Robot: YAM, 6 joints.
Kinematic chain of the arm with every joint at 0, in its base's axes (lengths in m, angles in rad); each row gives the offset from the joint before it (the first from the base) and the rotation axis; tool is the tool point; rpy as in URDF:
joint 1: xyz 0 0 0.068 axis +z
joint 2: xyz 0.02 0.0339 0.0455 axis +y
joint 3: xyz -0.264 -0.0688 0 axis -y
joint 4: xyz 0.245 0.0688 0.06 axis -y
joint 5: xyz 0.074 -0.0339 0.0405 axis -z
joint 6: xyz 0.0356 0 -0.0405 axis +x
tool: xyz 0 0 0 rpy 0 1.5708 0
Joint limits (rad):
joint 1: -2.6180..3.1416
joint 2: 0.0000..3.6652
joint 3: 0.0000..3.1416
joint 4: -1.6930..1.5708
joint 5: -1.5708..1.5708
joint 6: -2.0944..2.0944
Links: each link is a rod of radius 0.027 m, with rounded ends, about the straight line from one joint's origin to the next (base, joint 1, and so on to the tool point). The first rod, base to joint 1, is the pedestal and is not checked.
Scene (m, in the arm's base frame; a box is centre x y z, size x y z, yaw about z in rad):
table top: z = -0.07
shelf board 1: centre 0.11 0.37 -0 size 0.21 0.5 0.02 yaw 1.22
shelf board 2: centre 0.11 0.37 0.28 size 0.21 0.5 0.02 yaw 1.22
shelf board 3: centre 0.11 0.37 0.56 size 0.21 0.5 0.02 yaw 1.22
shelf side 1: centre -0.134 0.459 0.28 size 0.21 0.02 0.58 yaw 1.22
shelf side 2: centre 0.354 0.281 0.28 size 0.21 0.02 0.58 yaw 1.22
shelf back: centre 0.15 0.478 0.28 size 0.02 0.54 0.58 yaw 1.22
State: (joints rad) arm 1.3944 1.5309 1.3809 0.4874 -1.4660 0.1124
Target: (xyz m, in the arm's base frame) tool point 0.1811 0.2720 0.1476
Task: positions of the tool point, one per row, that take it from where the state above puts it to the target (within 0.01 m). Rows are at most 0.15 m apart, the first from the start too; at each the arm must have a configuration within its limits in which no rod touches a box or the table.
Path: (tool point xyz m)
1: 0.0929 0.2839 0.4108
2: 0.1388 0.2223 0.3902
3: 0.1619 0.1587 0.3643
4: 0.1657 0.1002 0.3333
5: 0.1691 0.1325 0.2363
6: 0.1341 0.1435 0.1476
7: 0.1640 0.2035 0.1555
8: 0.1811 0.2720 0.1476

